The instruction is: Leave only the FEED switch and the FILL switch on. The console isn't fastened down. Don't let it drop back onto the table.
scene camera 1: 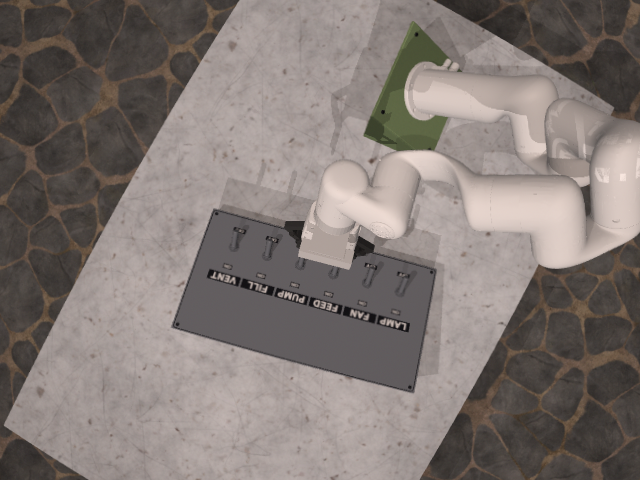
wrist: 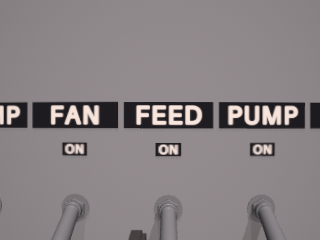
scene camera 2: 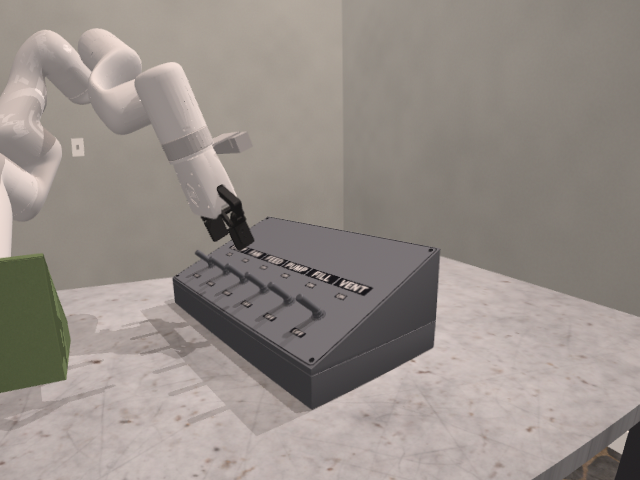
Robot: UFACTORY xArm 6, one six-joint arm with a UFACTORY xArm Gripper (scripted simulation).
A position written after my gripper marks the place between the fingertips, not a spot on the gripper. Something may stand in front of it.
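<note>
There's my gripper, which I can see at [scene camera 2: 233, 241] and [scene camera 1: 324, 254]. I can also see a dark grey sloped console [scene camera 2: 377, 296], and the console's in scene camera 1 too [scene camera 1: 304, 314], plus the wrist view [wrist: 121, 115].
</note>
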